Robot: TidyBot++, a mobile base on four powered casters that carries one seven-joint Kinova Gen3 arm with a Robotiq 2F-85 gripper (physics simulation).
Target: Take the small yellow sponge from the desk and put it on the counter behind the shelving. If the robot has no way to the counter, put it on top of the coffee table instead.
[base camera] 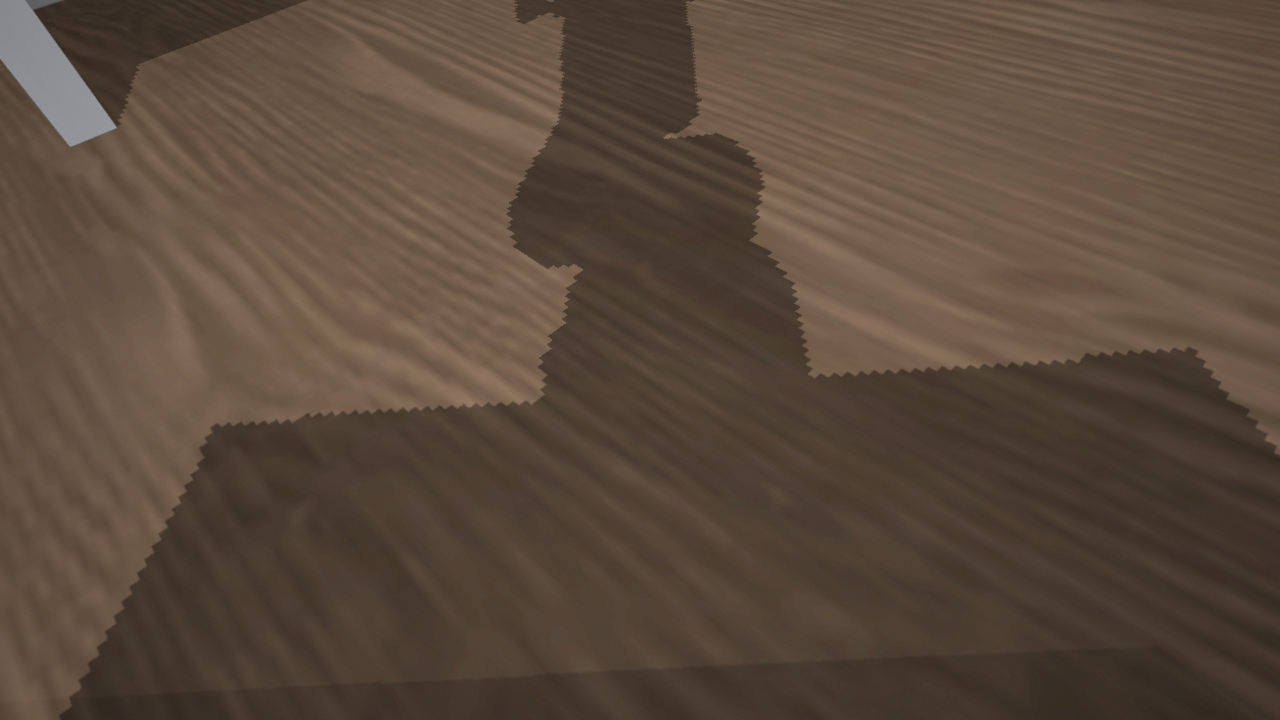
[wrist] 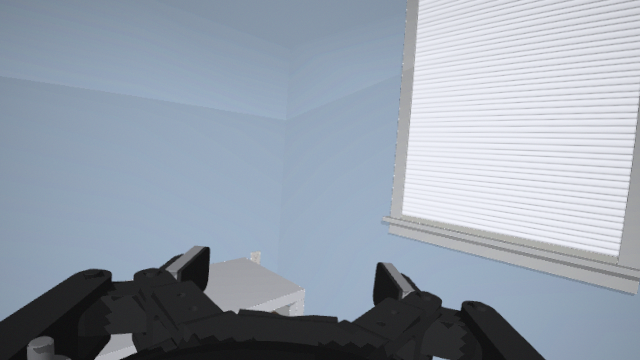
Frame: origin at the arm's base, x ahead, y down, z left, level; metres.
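Seen in the pictures: gripper, fingertip midpoint: [wrist: 292, 273].
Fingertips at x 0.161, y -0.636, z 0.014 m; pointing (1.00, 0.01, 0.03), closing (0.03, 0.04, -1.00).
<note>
Pixels of each thing's top centre, then the offset from my fingertips to it. "pt": a spot on its surface instead. Level surfaces: height alone.
- bar, surface spot: [base camera: 67, 85] pt dx +0.669, dy +0.977, dz +0.614 m
- wooden floor, its level: dy +1.033 m
- window with blinds, surface spot: [wrist: 515, 130] pt dx +0.913, dy -0.207, dz -0.731 m
My gripper [wrist: 292, 273] is open in the wrist view, with its fingers wide apart and no object between them. Past the left finger, low in the view, stands a light grey piece of furniture [wrist: 252, 282] with a flat top, near the room's corner. The gripper hides part of it, and I cannot tell whether it is the desk. The yellow sponge, the shelving, the counter and the coffee table cannot be made out in either view.
A pale grey leg or bar [base camera: 67, 85] stands on the wooden floor [base camera: 358, 223] at the top left of the base view, with dark shadow beside it. The robot's shadow falls ahead. A window with blinds [wrist: 515, 130] is on the blue wall [wrist: 150, 175] at right.
</note>
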